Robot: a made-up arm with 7 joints.
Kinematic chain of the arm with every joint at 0, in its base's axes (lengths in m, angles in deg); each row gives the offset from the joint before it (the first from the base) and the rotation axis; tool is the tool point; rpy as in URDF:
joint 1: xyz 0 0 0.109 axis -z
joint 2: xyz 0 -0.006 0.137 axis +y
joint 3: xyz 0 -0.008 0.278 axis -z
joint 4: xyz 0 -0.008 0.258 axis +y
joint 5: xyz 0 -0.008 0.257 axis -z
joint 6: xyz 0 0 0.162 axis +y
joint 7: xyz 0 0 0.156 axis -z
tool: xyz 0 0 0 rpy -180 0 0
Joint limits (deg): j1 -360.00..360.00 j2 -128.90..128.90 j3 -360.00..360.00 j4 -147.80..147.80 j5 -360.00..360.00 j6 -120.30..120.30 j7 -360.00..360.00
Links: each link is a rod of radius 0.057 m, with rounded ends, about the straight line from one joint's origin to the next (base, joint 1, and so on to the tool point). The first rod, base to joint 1, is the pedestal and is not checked.
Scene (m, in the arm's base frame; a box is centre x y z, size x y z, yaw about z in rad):
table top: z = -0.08
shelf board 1: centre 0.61 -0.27 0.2 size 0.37 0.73 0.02 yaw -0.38
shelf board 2: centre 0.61 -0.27 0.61 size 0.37 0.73 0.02 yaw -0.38
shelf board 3: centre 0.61 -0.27 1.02 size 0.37 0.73 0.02 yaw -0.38
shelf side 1: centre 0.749 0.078 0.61 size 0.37 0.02 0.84 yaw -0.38
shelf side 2: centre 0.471 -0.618 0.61 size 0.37 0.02 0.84 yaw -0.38
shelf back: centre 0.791 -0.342 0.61 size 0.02 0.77 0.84 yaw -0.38
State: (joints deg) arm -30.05 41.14 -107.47 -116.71 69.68 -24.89 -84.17
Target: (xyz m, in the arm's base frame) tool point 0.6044 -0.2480 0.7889
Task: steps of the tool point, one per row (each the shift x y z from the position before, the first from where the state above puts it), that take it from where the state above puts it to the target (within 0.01 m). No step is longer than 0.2 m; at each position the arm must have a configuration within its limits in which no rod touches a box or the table.
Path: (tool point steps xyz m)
1: -0.1237 0.0381 -0.0066
2: -0.1230 0.0604 0.0066
3: 0.0649 -0.0176 0.1173
4: 0.0332 0.0226 0.1446
5: -0.0044 0.0678 0.1507
6: 0.0908 -0.0584 -0.0076
7: 0.0811 -0.0401 -0.0099
8: 0.0683 -0.0191 -0.0008
9: 0.0513 0.0012 0.0183

